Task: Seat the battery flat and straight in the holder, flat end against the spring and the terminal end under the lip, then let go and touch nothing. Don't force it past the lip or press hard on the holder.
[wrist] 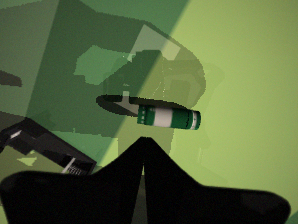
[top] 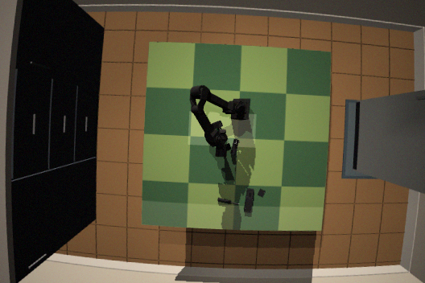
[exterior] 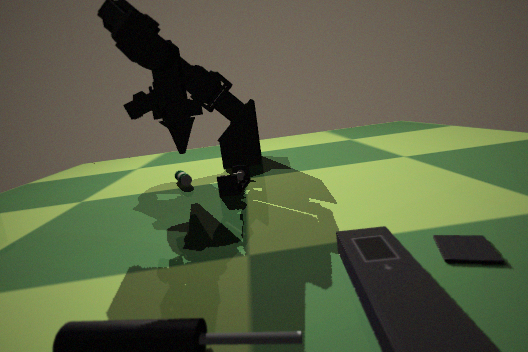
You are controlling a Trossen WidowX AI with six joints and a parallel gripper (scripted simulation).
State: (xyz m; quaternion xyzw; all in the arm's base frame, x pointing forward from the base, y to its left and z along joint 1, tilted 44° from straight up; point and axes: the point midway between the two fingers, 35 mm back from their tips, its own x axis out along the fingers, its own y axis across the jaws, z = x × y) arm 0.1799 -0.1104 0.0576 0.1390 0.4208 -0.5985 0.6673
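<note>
Right now the battery is 20 mm behind my gripper tip, 10 mm to the right of it and 50 mm below it. The rest, counted from my gripper tip: dark square plate (390 mm ahead, 310 mm to the left, 60 mm below); then screwdriver (460 mm ahead, 90 mm to the left, 50 mm below); then dark remote (440 mm ahead, 220 mm to the left, 50 mm below).
</note>
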